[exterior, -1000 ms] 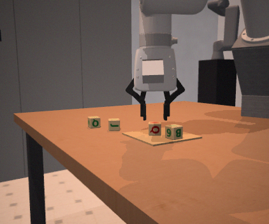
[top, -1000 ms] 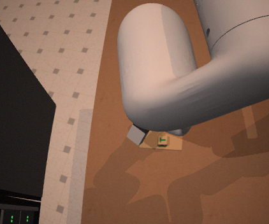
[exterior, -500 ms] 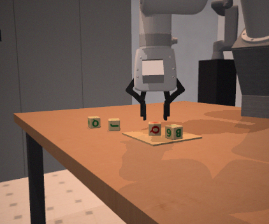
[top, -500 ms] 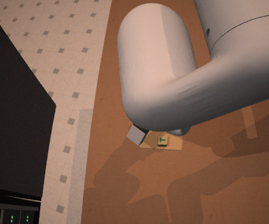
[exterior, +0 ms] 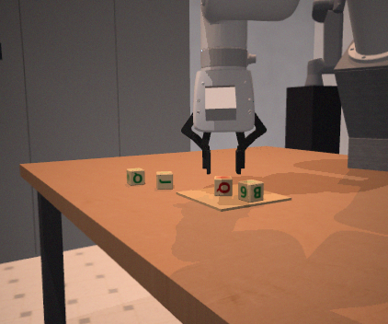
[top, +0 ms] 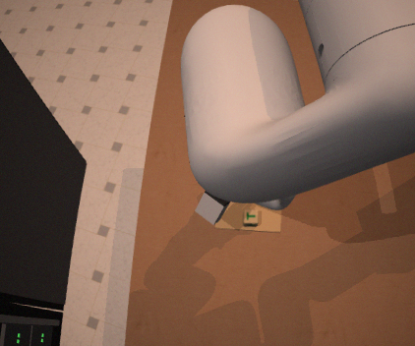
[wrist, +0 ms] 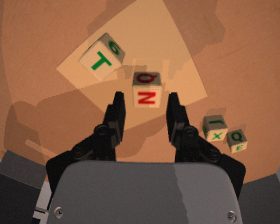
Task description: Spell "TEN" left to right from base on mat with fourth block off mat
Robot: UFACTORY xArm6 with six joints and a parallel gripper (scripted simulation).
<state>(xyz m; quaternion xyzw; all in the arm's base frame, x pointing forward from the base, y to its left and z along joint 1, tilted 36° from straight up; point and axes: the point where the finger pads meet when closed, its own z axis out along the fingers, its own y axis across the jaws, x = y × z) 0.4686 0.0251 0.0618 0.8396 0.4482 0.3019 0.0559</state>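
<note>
Right now the tan mat is 6 cm below my hand, 1 cm to the left of it and 1 cm behind it. From my hand the other things lie so: X block (12 cm to the right, 6 cm ahead, 4 cm below); E block (19 cm to the right, 9 cm ahead, 4 cm below); T block (6 cm to the left, 4 cm below, 2 cm behind).
</note>
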